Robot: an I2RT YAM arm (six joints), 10 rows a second.
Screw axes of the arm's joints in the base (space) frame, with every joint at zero. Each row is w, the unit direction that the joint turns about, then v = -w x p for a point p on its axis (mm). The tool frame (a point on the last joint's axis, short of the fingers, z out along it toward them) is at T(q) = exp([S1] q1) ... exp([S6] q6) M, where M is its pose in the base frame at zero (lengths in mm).
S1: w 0 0 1 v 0.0 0.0 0.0
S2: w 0 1 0 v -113.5 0.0 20.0
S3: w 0 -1 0 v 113.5 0.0 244.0
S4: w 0 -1 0 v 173.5 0.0 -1.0
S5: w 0 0 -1 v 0.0 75.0 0.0
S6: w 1 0 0 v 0.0 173.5 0.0
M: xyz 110.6 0.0 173.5 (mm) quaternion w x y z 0.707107 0 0.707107 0
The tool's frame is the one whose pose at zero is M.
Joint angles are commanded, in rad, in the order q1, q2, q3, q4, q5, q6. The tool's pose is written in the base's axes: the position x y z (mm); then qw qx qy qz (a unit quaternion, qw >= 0). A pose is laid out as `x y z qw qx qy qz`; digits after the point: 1 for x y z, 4 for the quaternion.
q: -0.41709 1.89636 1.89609 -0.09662 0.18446 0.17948
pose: 416.0 -191.5 413.0 0.6564 0.2759 0.6866 -0.1470
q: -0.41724 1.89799 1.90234 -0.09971 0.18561 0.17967
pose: 416.1 -191.6 414.2 0.6569 0.2762 0.6859 -0.1475
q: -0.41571 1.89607 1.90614 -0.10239 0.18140 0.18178
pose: 415.8 -190.6 416.1 0.6586 0.2749 0.6854 -0.1448
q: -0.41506 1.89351 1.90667 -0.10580 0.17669 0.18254
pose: 415.2 -189.8 417.0 0.6589 0.2735 0.6861 -0.1426
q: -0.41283 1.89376 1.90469 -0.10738 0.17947 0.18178
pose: 415.7 -189.0 416.0 0.6574 0.2736 0.6874 -0.1431
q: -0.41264 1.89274 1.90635 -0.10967 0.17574 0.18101
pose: 415.5 -188.7 416.8 0.6578 0.2721 0.6879 -0.1419
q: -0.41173 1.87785 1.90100 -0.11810 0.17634 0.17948
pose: 411.6 -186.6 420.5 0.6581 0.2714 0.6878 -0.1424
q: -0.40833 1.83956 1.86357 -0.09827 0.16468 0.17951
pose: 403.7 -181.0 425.8 0.6668 0.2652 0.6829 -0.1373
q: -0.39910 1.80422 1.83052 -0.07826 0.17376 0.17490
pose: 396.9 -174.1 431.1 0.6746 0.2618 0.6760 -0.1393
